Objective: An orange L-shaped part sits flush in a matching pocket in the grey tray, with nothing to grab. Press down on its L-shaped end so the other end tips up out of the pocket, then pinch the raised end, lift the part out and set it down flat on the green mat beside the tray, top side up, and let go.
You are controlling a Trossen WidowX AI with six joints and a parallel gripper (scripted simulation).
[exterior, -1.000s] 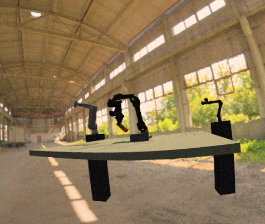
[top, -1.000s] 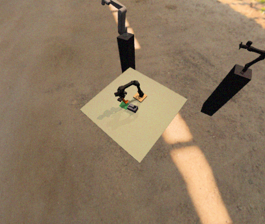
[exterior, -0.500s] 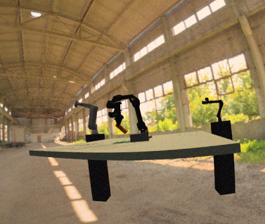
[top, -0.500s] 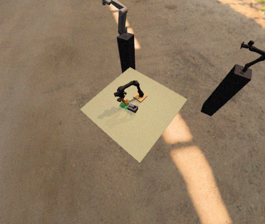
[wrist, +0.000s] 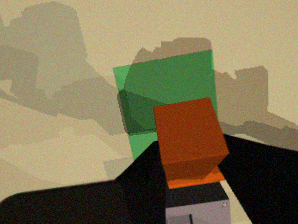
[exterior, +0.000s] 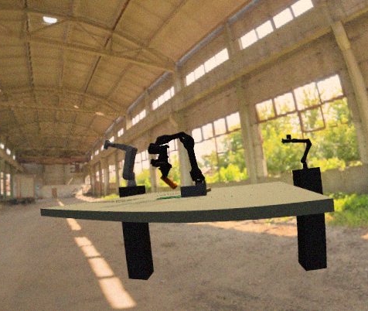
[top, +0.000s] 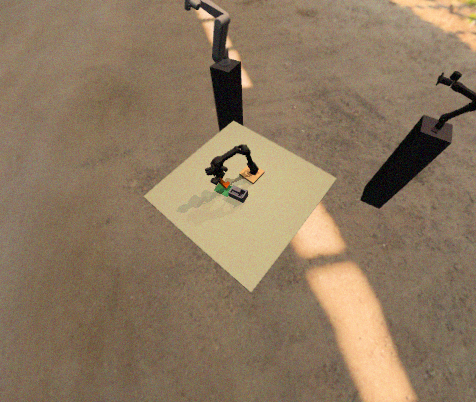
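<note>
Now: gripper tip 130 mm above the green mat and 20 mm to the right of it. Also, from my gripper tip: orange L-shaped part: 30 mm to the left, 30 mm below, 20 mm behind.
</note>
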